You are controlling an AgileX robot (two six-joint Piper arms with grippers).
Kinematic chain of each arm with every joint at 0, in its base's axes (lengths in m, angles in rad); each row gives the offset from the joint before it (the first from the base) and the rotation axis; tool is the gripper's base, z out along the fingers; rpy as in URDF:
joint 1: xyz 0 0 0.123 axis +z
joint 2: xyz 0 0 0 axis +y
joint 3: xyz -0.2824 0 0.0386 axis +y
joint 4: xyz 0.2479 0 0.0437 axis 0.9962 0 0.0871
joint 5: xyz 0 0 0 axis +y
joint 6: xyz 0.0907 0 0.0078 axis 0.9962 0 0.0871
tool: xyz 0 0 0 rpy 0 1.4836 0
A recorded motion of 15 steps. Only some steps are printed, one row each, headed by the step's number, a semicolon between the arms.
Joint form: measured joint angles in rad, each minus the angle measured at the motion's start. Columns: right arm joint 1, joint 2, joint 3, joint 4, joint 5, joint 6; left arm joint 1, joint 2, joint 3, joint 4, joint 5, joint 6.
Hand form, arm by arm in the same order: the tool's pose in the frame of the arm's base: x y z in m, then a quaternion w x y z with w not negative. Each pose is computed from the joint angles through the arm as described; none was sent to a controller.
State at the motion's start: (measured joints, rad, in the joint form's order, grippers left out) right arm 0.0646 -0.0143 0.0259 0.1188 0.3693 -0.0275; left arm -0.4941 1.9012 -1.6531 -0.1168 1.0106 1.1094
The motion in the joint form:
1: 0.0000 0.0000 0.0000 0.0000 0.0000 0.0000; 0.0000 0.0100 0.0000 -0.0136 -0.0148 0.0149
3: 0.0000 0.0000 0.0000 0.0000 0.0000 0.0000; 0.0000 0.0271 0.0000 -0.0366 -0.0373 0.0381
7: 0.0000 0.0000 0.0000 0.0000 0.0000 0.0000; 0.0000 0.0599 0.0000 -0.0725 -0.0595 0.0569
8: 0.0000 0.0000 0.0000 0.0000 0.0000 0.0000; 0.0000 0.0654 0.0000 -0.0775 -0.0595 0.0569
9: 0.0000 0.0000 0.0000 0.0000 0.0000 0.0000; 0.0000 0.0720 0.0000 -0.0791 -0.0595 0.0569
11: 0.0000 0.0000 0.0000 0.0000 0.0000 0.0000; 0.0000 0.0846 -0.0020 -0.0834 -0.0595 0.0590
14: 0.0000 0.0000 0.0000 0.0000 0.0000 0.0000; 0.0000 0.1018 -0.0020 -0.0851 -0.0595 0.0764
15: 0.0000 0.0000 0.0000 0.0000 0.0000 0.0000; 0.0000 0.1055 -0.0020 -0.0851 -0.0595 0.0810
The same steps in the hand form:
1: 0.0522 0.0073 0.1721 0.59394 -0.00525 0.80216 0.06123; 0.3627 -0.2067 0.2722 0.20919 0.69112 0.69179 0.00438
3: 0.0522 0.0073 0.1721 0.59394 -0.00525 0.80216 0.06123; 0.3658 -0.2101 0.2660 0.21472 0.69431 0.68689 -0.00198
7: 0.0522 0.0073 0.1721 0.59394 -0.00525 0.80216 0.06123; 0.3703 -0.2153 0.2533 0.21466 0.69418 0.68685 -0.01640
8: 0.0522 0.0073 0.1721 0.59394 -0.00525 0.80216 0.06123; 0.3708 -0.2160 0.2510 0.21280 0.69356 0.68799 -0.01934
9: 0.0522 0.0073 0.1721 0.59394 -0.00525 0.80216 0.06123; 0.3715 -0.2165 0.2482 0.20994 0.69355 0.68882 -0.02097
11: 0.0522 0.0073 0.1721 0.59394 -0.00525 0.80216 0.06123; 0.3729 -0.2176 0.2434 0.20561 0.69394 0.68964 -0.02411
14: 0.0522 0.0073 0.1721 0.59394 -0.00525 0.80216 0.06123; 0.3746 -0.2187 0.2360 0.19802 0.70025 0.68541 -0.02555
15: 0.0522 0.0073 0.1721 0.59394 -0.00525 0.80216 0.06123; 0.3750 -0.2189 0.2344 0.19634 0.70196 0.68414 -0.02564

